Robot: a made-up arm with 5 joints. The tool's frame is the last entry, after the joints.
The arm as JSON. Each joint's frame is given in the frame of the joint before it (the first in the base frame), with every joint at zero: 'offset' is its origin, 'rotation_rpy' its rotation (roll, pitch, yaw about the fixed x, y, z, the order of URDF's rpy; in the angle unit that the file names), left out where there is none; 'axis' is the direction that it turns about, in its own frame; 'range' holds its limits. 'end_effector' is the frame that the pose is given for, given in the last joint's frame.
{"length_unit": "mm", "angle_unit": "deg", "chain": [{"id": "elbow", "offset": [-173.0, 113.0, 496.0], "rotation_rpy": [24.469, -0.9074, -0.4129], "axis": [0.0, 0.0, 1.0], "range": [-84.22, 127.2]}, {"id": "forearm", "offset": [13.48, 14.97, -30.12], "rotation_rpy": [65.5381, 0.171, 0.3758], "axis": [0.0, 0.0, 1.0], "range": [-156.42, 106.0]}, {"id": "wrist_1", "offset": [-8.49, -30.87, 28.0], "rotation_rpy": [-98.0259, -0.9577, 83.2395], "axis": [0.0, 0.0, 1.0], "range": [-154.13, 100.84]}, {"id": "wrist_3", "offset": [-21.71, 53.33, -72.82], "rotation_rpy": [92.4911, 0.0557, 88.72], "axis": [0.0, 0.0, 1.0], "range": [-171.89, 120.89]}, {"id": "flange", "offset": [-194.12, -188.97, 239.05], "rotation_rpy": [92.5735, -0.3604, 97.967], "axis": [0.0, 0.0, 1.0], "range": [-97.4, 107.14]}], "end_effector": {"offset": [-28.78, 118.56, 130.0], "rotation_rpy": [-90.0, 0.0, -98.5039]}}
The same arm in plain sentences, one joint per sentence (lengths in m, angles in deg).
The arm has five revolute joints in a row. What follows holds with every joint at zero, and every direction is one of the base frame's. Joint 1 lies 0.1730 m along -x and 0.1130 m along +y and 0.4960 m along +z from the base frame's origin and turns about the direction (-0.017399, -0.414087, 0.910071), from -84.22 to 127.20 deg. Joint 2 lies 0.0140 m along +x and 0.0260 m along +y and 0.0210 m along -z from joint 1 and turns about -y, from -156.42 to 106.00 deg. Joint 3 lies 0.0080 m along -x and 0.0280 m along -y and 0.0310 m along -z from joint 2 and turns about the direction (-0.984805, 0.139601, 0.103301), from -154.13 to 100.84 deg. Joint 4 lies 0.0770 m along +x and 0.0430 m along +y and 0.0290 m along -z from joint 3 and turns about the direction (0.141503, -0.044901, 0.988919), from -171.89 to 120.89 deg. Joint 5 lies 0.1910 m along +x and 0.2290 m along -y and 0.2040 m along +z from joint 4 and turns about +y, from -97.40 to 107.14 deg. The tool frame, which is the frame that the pose is given for, lies 0.0460 m along +x and 0.1300 m along +y and 0.1130 m along +z from joint 5; its axes are the base frame's turned by roll 180.00, pitch 90.00 and yaw 0.00 deg (as in URDF: about the fixed x, then y, then z).
